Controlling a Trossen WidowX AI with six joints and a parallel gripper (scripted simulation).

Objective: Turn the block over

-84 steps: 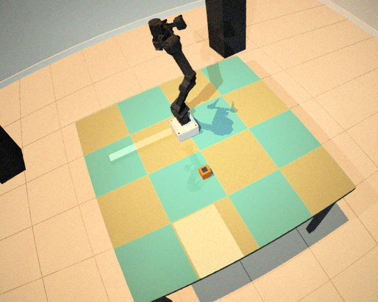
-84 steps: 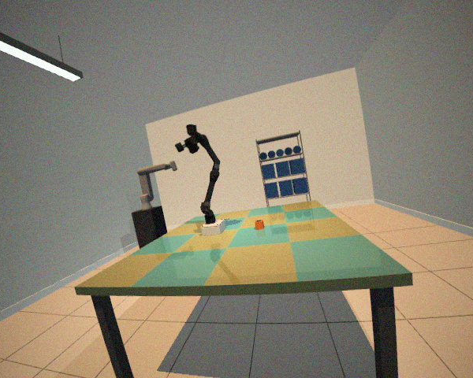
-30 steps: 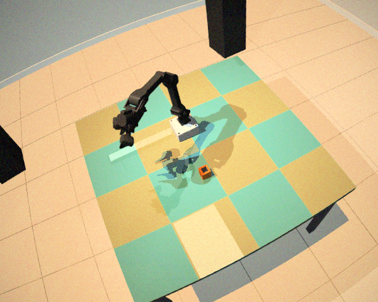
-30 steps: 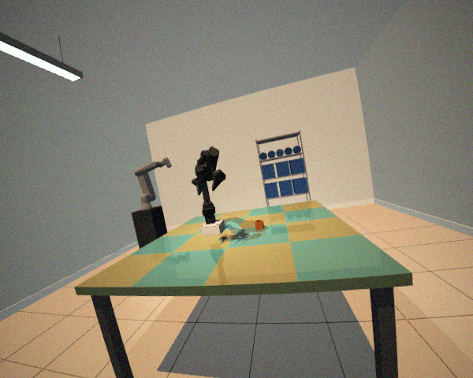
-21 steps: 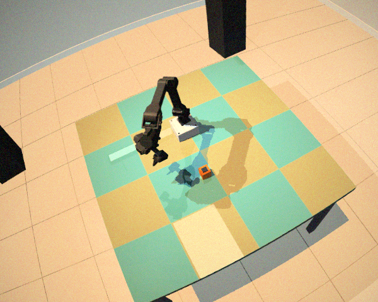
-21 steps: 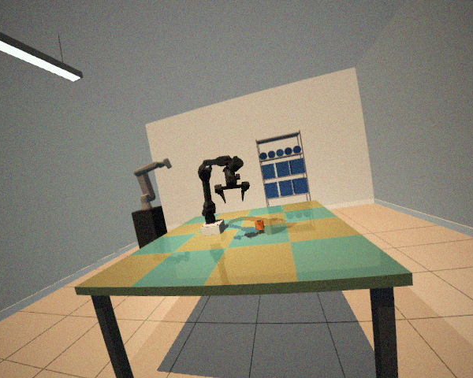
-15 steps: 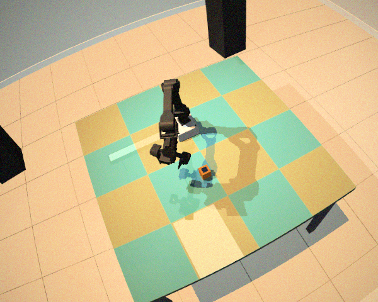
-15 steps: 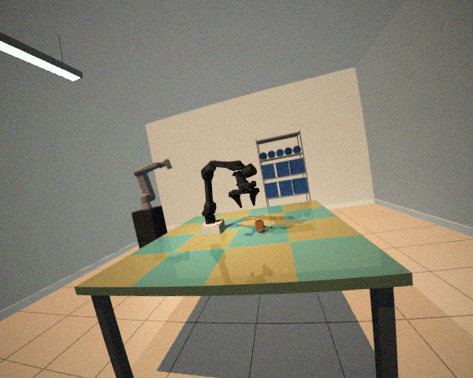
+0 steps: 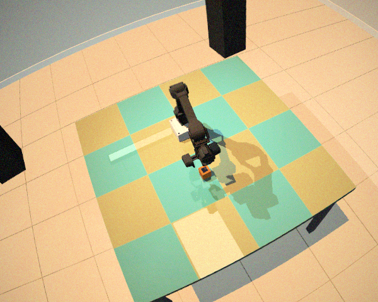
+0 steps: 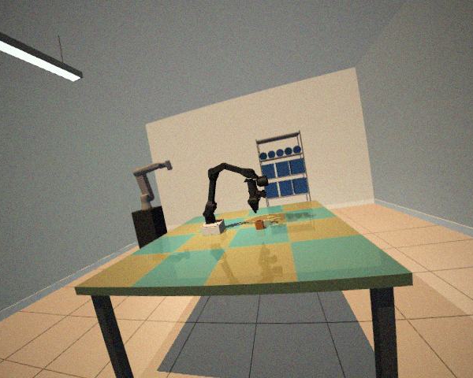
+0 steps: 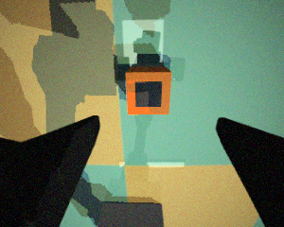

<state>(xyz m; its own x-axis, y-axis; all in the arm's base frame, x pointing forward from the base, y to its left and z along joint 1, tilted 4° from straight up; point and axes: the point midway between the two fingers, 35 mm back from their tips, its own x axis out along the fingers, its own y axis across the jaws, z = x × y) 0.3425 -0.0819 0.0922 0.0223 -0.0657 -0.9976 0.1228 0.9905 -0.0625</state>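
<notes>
Now: gripper tip 8 cm above the block and 1 cm to the right of it.
</notes>
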